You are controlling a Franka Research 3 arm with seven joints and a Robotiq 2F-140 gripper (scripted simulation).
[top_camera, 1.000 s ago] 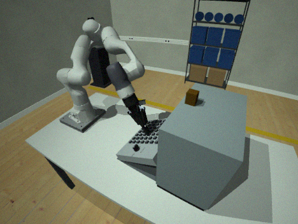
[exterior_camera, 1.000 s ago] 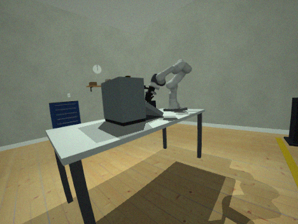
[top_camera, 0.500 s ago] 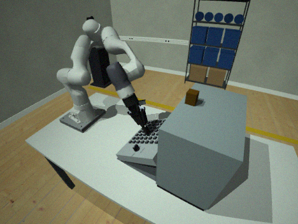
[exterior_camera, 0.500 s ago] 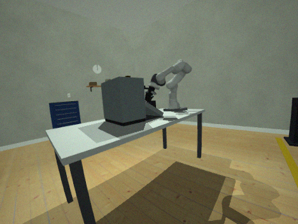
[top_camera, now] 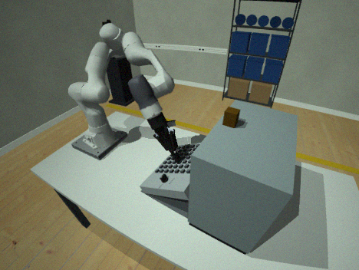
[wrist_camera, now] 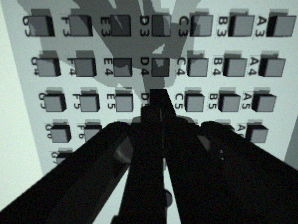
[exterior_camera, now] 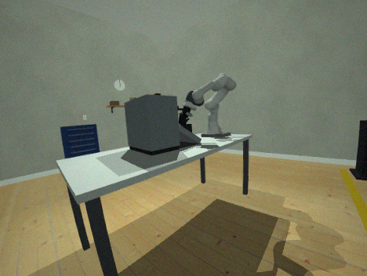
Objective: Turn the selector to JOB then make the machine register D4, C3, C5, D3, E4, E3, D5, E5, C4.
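Now: the key 50 mm ahead of my hand, 30 mm to the left of it and 10 mm below it. From my hand the other things lie so: selector knob 130 mm to the right, 20 mm below.
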